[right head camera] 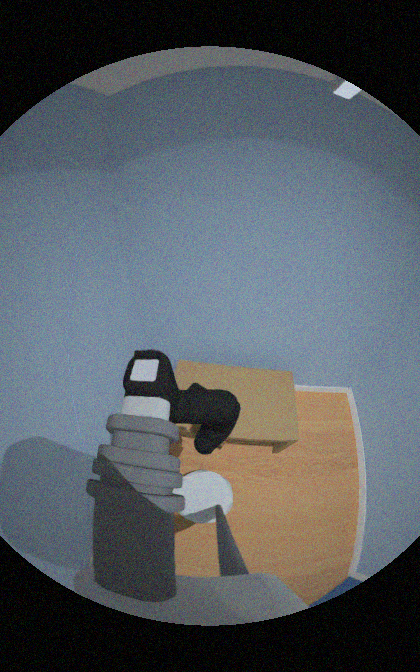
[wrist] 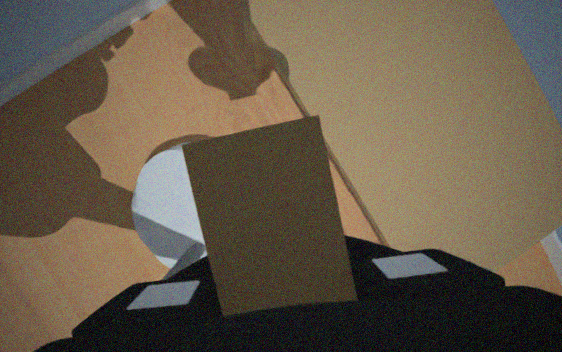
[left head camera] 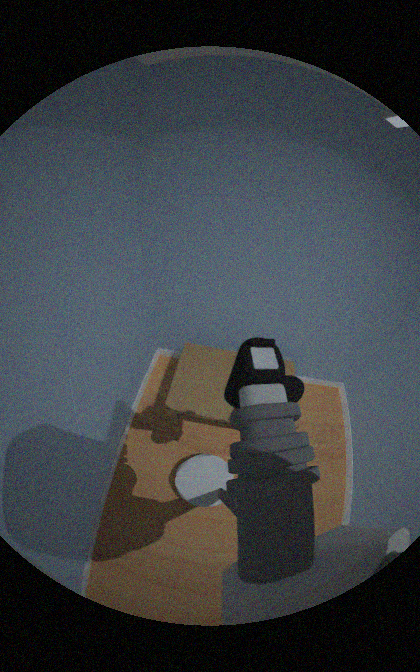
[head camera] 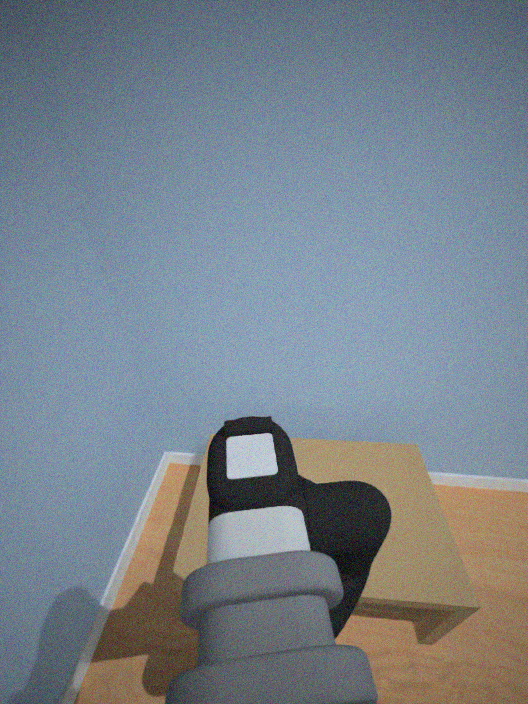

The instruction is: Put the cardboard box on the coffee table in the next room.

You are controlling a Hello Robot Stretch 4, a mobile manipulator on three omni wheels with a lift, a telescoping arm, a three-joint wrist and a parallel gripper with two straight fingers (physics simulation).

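Places are measured from the robot's base along level axes (x back, y up, z left), in centimetres.
Pixels of known places: gripper, fingertip midpoint: (wrist: 284, 262).
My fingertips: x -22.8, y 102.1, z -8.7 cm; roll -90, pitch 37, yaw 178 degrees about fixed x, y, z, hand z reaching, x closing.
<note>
Behind a point stands the place of what it marks.
The cardboard box (wrist: 272, 215) @[x -24.5, y 107.2, z -5.8 cm] shows as a dark brown rectangle in the middle of the wrist view. My gripper (wrist: 284, 262) @[x -22.8, y 102.1, z -8.7 cm] is shut on it, one black finger part on each side, and holds it above the floor. The light brown coffee table (head camera: 426, 551) @[x -45.1, y 42.3, z -53.7 cm] (left head camera: 202, 375) (right head camera: 265, 407) (wrist: 425, 125) @[x -60.4, y 42.3, z -24.1 cm] stands close ahead, against the far wall. In the wrist view its near edge runs slantwise past the box's upper right corner, and the box is mostly on the floor side of that edge. In the head camera view the wrist hides the fingers and the box.
Blue walls (head camera: 255, 227) @[x -109.4, y 127.4, z -7.5 cm] (right head camera: 225, 250) stand behind the table and to its left. A white round disc (left head camera: 200, 477) (right head camera: 212, 487) (wrist: 160, 185) @[x 2.5, y 18.7, z 12.2 cm] is low beside my arm. A blue piece (right head camera: 337, 592) shows at the lower right. Shadows fall on the wooden floor at the left.
</note>
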